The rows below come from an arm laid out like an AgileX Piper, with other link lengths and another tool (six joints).
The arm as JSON. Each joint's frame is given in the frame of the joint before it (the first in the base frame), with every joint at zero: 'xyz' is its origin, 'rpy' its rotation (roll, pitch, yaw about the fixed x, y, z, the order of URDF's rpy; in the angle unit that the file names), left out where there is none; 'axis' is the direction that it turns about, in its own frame. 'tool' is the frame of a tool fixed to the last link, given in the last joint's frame.
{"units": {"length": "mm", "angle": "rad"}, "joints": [
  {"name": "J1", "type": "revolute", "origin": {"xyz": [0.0, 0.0, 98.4], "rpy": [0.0, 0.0, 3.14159]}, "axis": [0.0, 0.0, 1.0]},
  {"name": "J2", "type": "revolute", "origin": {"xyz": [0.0, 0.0, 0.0], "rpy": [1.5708, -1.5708, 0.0]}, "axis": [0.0, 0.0, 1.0]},
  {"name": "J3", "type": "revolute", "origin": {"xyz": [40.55, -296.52, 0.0], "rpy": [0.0, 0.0, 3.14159]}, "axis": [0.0, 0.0, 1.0]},
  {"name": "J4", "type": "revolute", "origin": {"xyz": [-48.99, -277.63, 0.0], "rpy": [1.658, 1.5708, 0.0]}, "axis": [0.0, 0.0, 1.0]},
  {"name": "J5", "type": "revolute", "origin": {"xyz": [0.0, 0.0, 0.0], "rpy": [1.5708, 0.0, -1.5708]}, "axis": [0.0, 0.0, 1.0]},
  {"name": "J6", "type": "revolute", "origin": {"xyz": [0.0, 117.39, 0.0], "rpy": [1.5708, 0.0, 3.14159]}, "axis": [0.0, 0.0, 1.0]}
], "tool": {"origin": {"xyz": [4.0, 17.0, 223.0], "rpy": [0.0, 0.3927, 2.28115]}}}
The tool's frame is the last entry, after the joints.
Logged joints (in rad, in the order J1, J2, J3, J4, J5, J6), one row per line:
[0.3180, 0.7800, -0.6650, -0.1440, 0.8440, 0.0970]
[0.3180, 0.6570, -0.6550, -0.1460, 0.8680, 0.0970]
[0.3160, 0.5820, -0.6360, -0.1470, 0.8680, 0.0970]
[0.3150, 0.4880, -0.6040, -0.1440, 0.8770, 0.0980]
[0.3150, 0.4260, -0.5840, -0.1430, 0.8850, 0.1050]
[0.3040, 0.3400, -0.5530, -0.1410, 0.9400, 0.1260]
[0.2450, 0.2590, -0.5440, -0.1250, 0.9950, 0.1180]
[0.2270, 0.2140, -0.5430, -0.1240, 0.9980, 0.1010]
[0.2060, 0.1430, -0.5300, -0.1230, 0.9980, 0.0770]
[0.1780, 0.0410, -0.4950, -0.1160, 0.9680, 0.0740]
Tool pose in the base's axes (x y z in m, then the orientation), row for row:
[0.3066, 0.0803, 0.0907, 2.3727, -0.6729, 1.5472]
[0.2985, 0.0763, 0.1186, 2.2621, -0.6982, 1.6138]
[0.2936, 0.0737, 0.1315, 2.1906, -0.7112, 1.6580]
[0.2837, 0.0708, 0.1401, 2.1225, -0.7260, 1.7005]
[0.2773, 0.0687, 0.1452, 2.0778, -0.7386, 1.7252]
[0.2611, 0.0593, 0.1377, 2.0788, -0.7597, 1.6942]
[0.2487, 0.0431, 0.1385, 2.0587, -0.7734, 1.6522]
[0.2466, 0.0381, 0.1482, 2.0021, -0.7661, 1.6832]
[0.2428, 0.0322, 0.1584, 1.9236, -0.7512, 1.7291]
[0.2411, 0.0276, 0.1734, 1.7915, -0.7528, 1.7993]
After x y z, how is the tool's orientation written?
As angles about the fixed x, y, z axes (roll, pitch, yaw), in radians.
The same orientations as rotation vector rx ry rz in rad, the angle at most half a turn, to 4 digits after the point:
[2.1839, 1.6025, 1.4293]
[2.1073, 1.5601, 1.5288]
[2.0580, 1.5324, 1.5890]
[2.0142, 1.5032, 1.6484]
[1.9898, 1.4773, 1.6884]
[2.0163, 1.4291, 1.6959]
[2.0293, 1.3468, 1.6990]
[1.9842, 1.3256, 1.7241]
[1.9175, 1.3011, 1.7573]
[1.8276, 1.2322, 1.8339]

